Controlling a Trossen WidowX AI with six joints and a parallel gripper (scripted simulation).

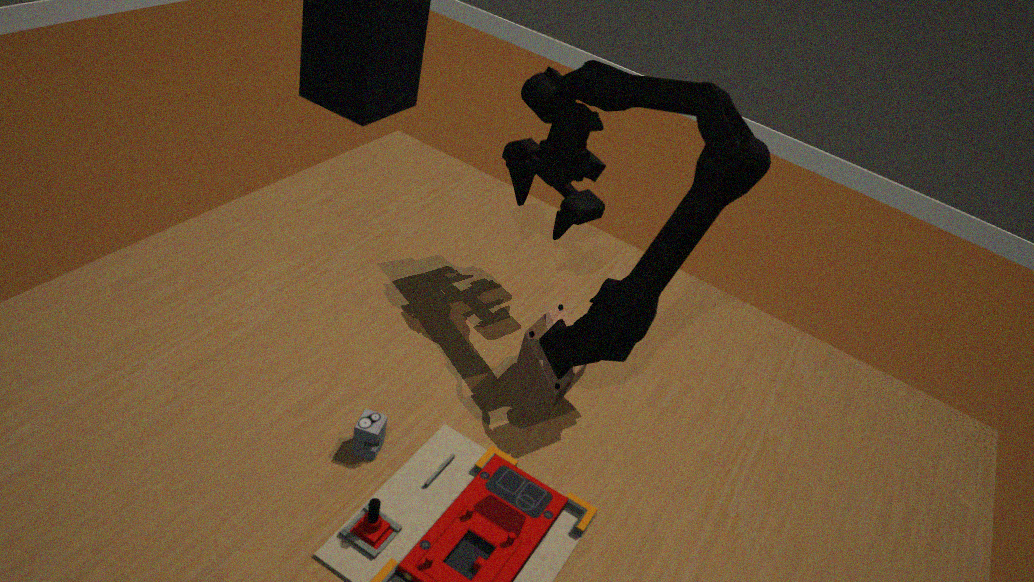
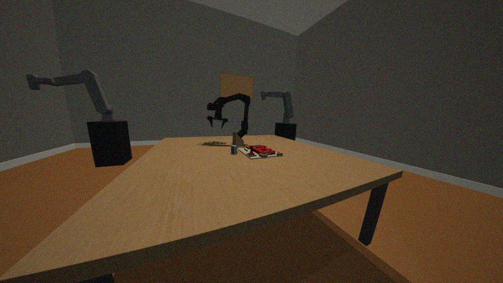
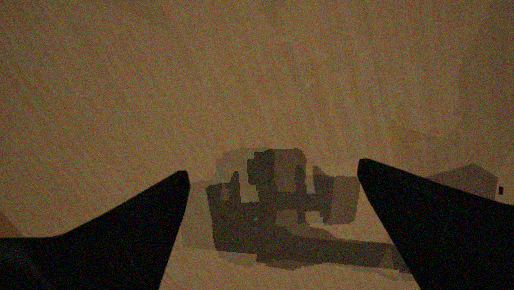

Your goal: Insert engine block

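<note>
My gripper tip is 46 cm short of the grey engine block, 4 cm to the right of it and 10 cm above it. Round my gripper tip: grey base plate: 49 cm ahead, 22 cm to the left, 11 cm below.
</note>
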